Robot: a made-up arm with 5 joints.
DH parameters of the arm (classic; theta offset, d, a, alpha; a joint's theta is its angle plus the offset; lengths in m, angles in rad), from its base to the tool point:
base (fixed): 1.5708 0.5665 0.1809 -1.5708
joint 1: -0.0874 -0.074 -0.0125 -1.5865
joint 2: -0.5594 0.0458 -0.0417 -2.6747
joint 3: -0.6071 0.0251 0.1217 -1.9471
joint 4: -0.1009 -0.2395 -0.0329 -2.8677
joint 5: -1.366 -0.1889 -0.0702 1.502
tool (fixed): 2.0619 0.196 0 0
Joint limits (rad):
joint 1: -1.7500..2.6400
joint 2: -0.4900..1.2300
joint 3: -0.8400..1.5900
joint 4: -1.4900..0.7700
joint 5: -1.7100..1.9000
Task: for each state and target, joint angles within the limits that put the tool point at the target. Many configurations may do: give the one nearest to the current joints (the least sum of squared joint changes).
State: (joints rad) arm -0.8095 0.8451 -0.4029 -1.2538 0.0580
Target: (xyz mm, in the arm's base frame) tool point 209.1 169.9 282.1
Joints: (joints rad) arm -0.1554 0.7054 -0.5082 -1.4900 0.8083
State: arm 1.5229 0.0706 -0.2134 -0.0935 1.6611
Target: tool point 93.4 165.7 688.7
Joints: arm 1.7648 0.1030 -0.3896 0.6216 1.1479
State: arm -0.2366 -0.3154 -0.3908 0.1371 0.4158
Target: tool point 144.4 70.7 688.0
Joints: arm -0.1121 -0.1345 -0.5419 0.3682 0.0509
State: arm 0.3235 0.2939 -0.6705 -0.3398 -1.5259
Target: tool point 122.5 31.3 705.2
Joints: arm 0.0245 0.1122 -0.8030 -0.7963 -1.2847
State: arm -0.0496 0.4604 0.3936 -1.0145 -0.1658
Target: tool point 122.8 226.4 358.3
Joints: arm -0.2215 0.4194 0.9518 -0.7690 0.4733
